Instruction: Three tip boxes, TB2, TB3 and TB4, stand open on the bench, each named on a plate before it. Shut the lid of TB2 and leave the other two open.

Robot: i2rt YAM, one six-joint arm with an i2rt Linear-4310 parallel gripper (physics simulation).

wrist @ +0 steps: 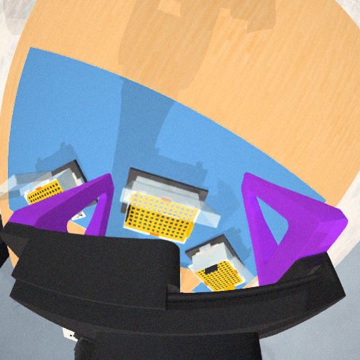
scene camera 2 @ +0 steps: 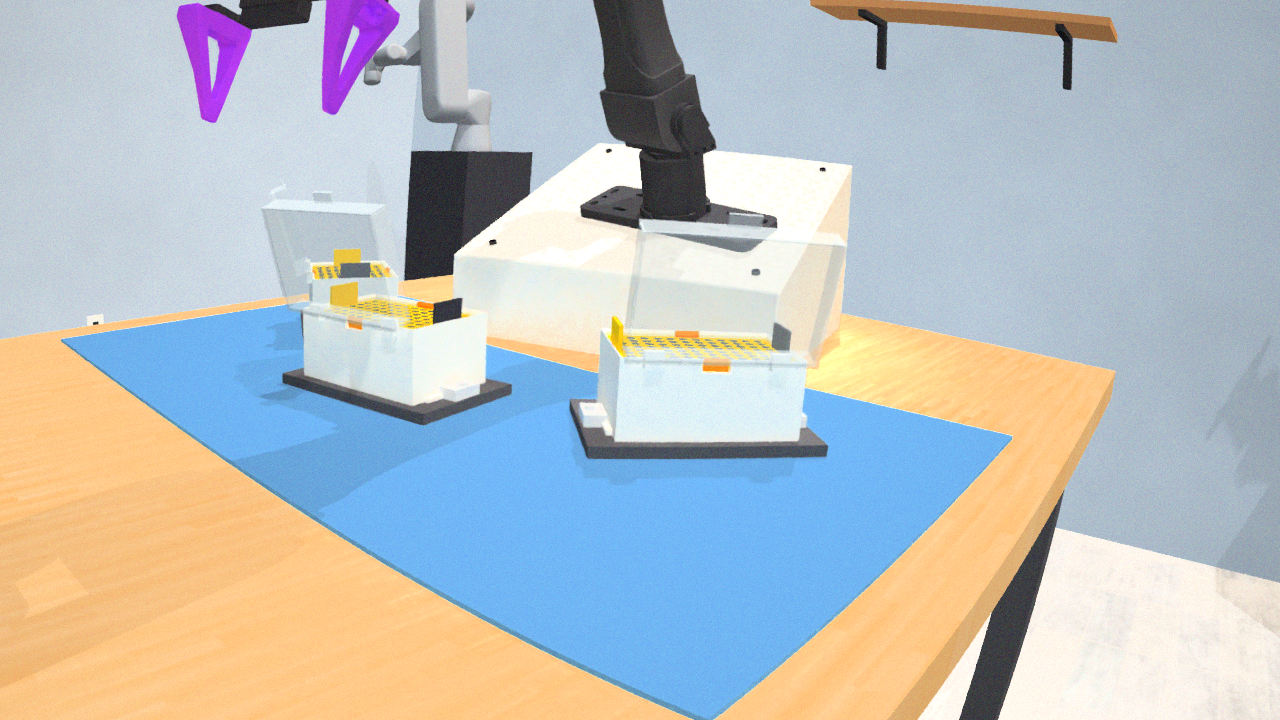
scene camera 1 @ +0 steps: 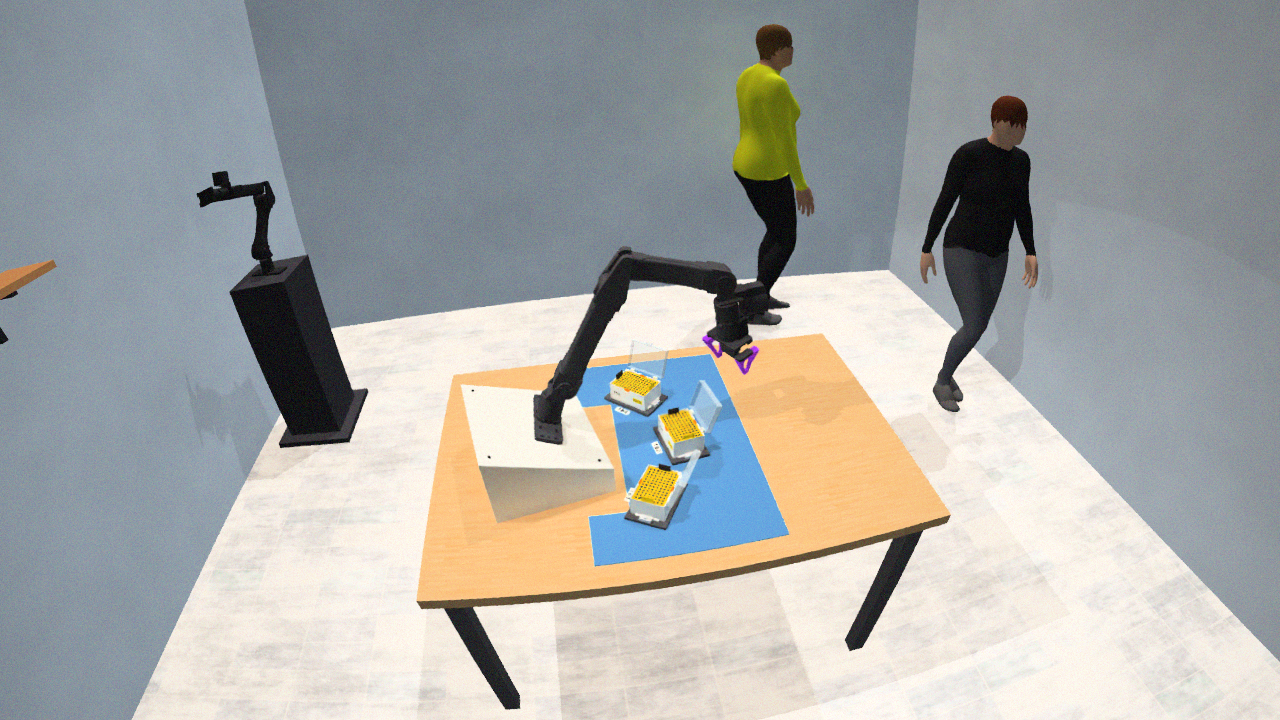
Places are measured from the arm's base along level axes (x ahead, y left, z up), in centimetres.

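Pixels of known places: gripper, fingertip midpoint: (scene camera 2: 265, 117) (scene camera 1: 732, 365); arm's base, link origin: (scene camera 2: 676, 220) (scene camera 1: 547, 419).
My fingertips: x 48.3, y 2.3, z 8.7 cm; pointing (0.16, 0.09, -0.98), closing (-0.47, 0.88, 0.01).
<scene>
Ahead of a thing's pixels: the offset from my fingertips to its top centre. "*": to the spot under its first point. Level surfaces: height alone.
Three white tip boxes with yellow tip racks stand on dark bases: the back box {dx -24.1, dy +16.7, dz -13.8 cm} (scene camera 1: 635, 385) (scene camera 2: 707, 402) (wrist: 44, 192), the middle box {dx -15.3, dy -3.9, dz -13.8 cm} (scene camera 1: 682, 429) (scene camera 2: 358, 358) (wrist: 159, 217) and the front box (scene camera 1: 656, 486) (scene camera 2: 380, 286) (wrist: 220, 275). In scene camera 1 the clear back lid {* dx -18.4, dy +22.9, dz -10.3 cm} (scene camera 1: 648, 358), middle lid {* dx -7.1, dy -2.4, dz -10.7 cm} (scene camera 1: 706, 407) and front lid {* dx -16.8, dy -28.5, dz -6.3 cm} (scene camera 1: 691, 469) all stand up, open. Name plates {* dx -20.8, dy -4.4, dz -20.2 cm} (scene camera 1: 656, 446) (wrist: 78, 216) lie before the boxes; I cannot read which is TB2. My gripper (scene camera 1: 731, 364) (scene camera 2: 271, 115) (wrist: 177, 180) is open and empty, high above the bench, beyond the boxes from the base.
The boxes stand on a blue mat {dz -20.5 cm} (scene camera 1: 742, 501) (scene camera 2: 537, 555) (wrist: 65, 100) on the wooden table {dz -20.8 cm} (scene camera 1: 859, 465). My arm rises from a cream wedge (scene camera 1: 510, 420) (scene camera 2: 537, 286). Two people (scene camera 1: 768, 125) (scene camera 1: 989, 197) stand behind the table, and another arm stands on a black pedestal (scene camera 1: 290, 349).
</scene>
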